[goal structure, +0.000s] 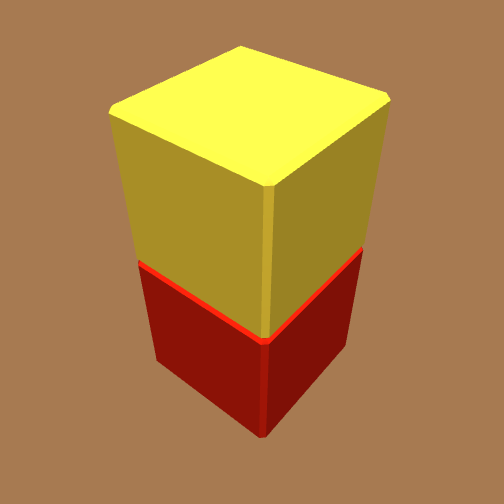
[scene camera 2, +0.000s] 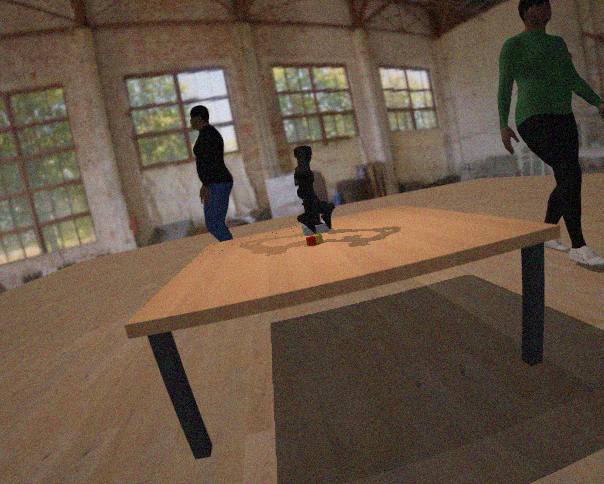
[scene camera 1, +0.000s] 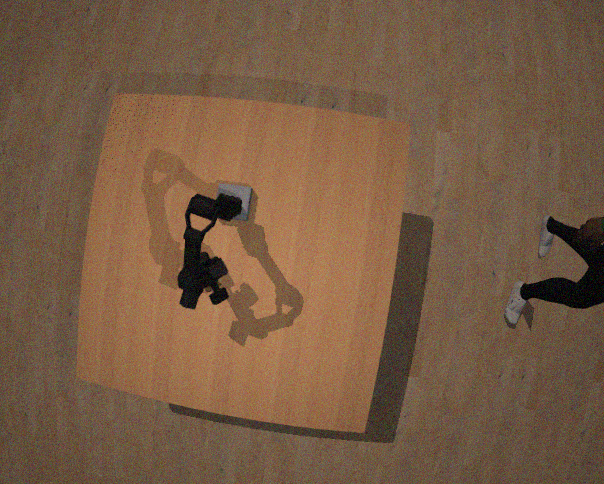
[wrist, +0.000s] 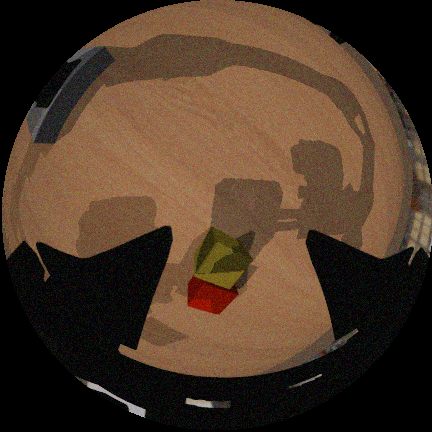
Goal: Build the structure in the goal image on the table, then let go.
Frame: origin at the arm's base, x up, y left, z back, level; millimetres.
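Where they show: gripper, between the fingertips: (scene camera 2: 323, 231) (scene camera 1: 219, 278) (wrist: 243, 235); arm's base, origin of its link: (scene camera 2: 315, 224) (scene camera 1: 232, 206).
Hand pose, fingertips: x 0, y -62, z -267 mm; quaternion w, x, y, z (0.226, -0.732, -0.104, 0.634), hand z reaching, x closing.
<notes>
Each offset is from my fingertips to the top centre of the thing. Level surfaces: height alone.
A red cube @[dx -10, dy -66, dz -14 mm] (scene camera 2: 311, 240) (wrist: 212, 298) and a yellow cube @[dx -10, dy -31, dz -5 mm] (scene camera 2: 318, 238) (wrist: 218, 257) are side by side on the table @[dx -43 mm] (scene camera 1: 312, 252) (scene camera 2: 282, 282), touching or nearly so. Shadow falls across part of the yellow one. My gripper (scene camera 1: 220, 282) (scene camera 2: 320, 226) (wrist: 243, 235) is open and empty. In the wrist view its two dark fingers stand wide apart, one to each side of the cubes and clear of both. How high the fingertips are above the cubes is hard to tell. In scene camera 1 the cubes do not show; the arm is over that area.
The arm's grey base plate (scene camera 1: 246, 196) (wrist: 62, 107) is on the table, at the upper left in the wrist view. Shadows of the arm lie across the tabletop. Two people, one in a green top (scene camera 2: 537, 75) and one in black (scene camera 2: 210, 156), are beyond the table.
</notes>
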